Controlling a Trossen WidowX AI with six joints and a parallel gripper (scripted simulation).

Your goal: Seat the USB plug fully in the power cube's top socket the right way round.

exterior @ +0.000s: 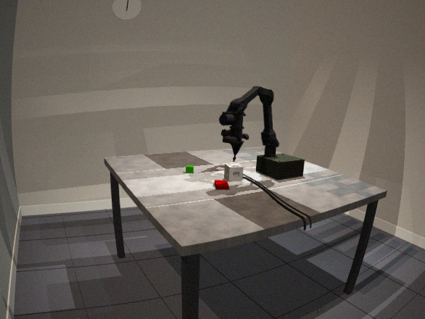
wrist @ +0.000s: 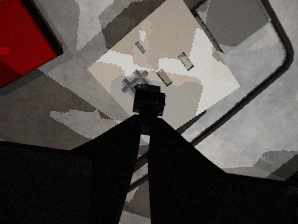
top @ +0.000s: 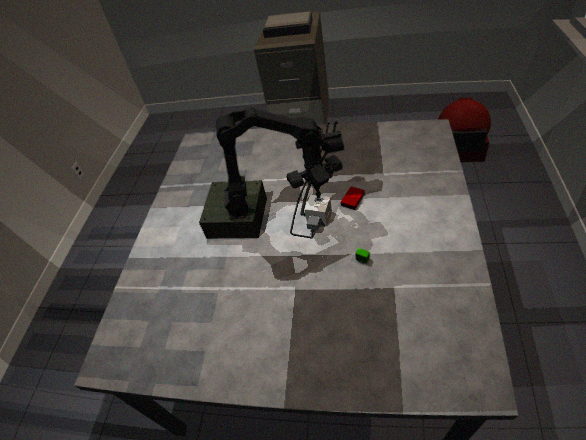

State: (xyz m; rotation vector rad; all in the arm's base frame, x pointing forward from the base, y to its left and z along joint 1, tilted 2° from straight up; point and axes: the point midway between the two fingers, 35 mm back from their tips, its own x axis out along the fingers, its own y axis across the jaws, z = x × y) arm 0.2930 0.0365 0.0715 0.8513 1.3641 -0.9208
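My gripper tip is now 20 mm above the dark USB plug. From my gripper tip the other things lie so: small green cube: 220 mm to the right, 130 mm ahead, 120 mm below; then red block: 130 mm below, 130 mm ahead, 70 mm to the left.
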